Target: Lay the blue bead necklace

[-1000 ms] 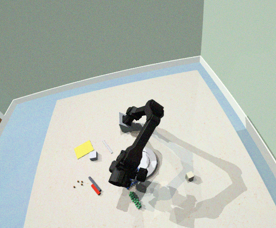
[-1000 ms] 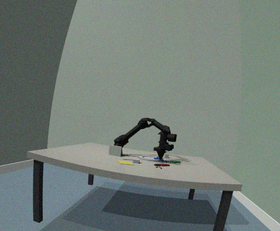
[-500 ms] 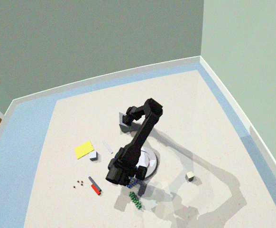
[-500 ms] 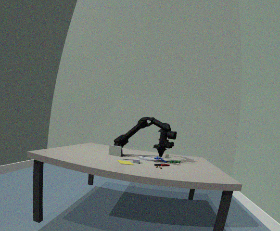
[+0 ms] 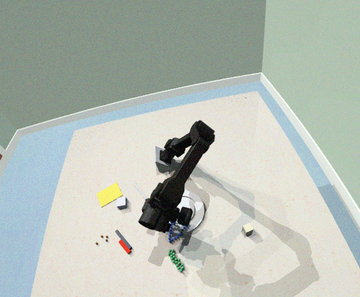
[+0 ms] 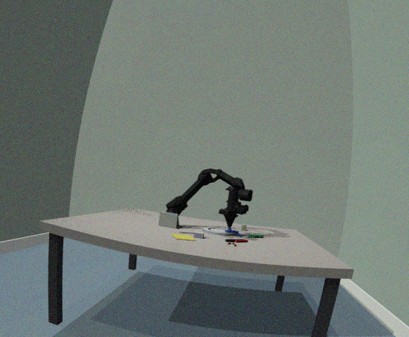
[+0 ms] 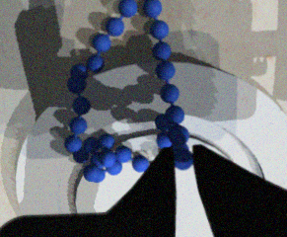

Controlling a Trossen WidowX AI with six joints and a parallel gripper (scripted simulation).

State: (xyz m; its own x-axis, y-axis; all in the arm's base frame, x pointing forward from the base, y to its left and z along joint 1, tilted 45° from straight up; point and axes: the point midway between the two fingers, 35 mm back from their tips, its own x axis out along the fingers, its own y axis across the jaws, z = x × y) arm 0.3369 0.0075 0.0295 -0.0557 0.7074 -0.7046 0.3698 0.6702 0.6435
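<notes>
Now: gripper tip 5 cm past the round bead board, 4 cm to the right of it and 3 cm above it. Also, from my gripper tip: white cube: 12 cm behind, 24 cm to the right, 3 cm below; then grey tool: 7 cm ahead, 21 cm to the right, 4 cm below; then stick: 18 cm behind, 16 cm to the right, 4 cm below.
</notes>
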